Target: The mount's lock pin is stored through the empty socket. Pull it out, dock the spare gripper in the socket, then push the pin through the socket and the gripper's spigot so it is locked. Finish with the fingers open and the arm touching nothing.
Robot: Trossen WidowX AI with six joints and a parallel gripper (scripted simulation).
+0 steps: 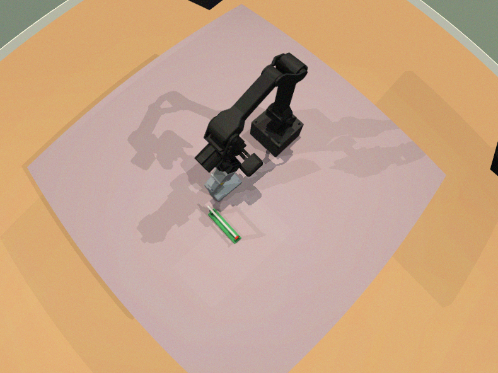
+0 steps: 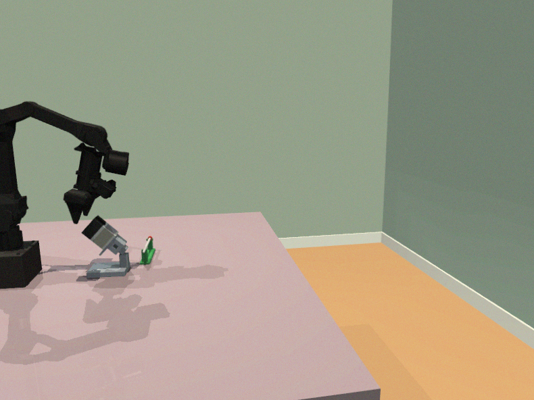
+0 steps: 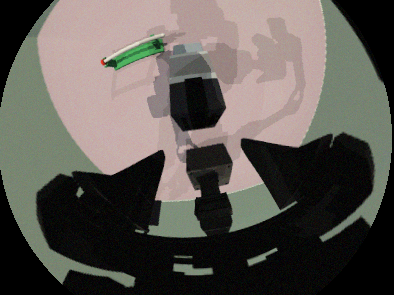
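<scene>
Right now the green holder is 190 mm ahead of my gripper tip, 80 mm to the left of it and 140 mm below it. The rest, counted from my gripper tip: spare gripper (60 mm ahead, 10 mm to the right, 50 mm below); mount (90 mm ahead, 20 mm to the right, 110 mm below).
</scene>
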